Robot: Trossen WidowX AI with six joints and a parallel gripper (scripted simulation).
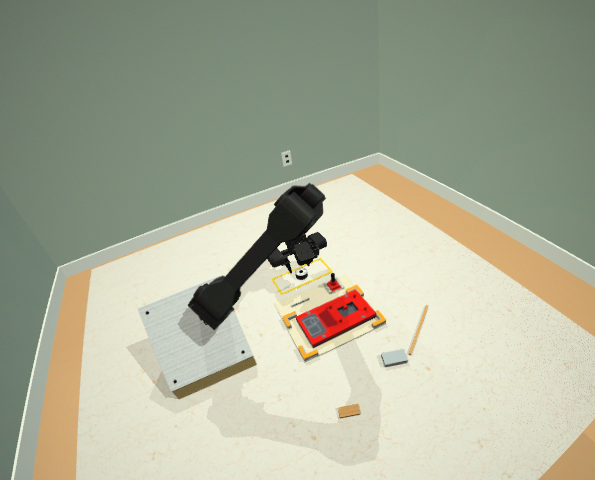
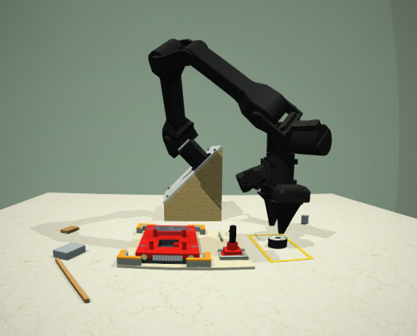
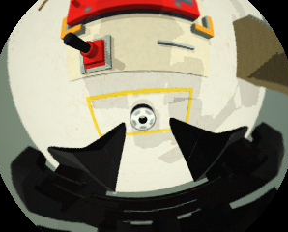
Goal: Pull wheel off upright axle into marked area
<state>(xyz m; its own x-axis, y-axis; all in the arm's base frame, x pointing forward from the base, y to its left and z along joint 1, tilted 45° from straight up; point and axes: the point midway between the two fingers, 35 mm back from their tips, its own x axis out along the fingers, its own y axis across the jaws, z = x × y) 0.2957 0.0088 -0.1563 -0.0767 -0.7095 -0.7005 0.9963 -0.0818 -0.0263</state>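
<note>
My gripper tip is 3 cm above the wheel and 1 cm short of it. Round my gripper tip: grey block 41 cm to the right, 5 cm ahead, 3 cm below; then pale hub 11 cm to the right, 6 cm ahead; then grey peg 17 cm behind, 15 cm to the left, 2 cm below.
</note>
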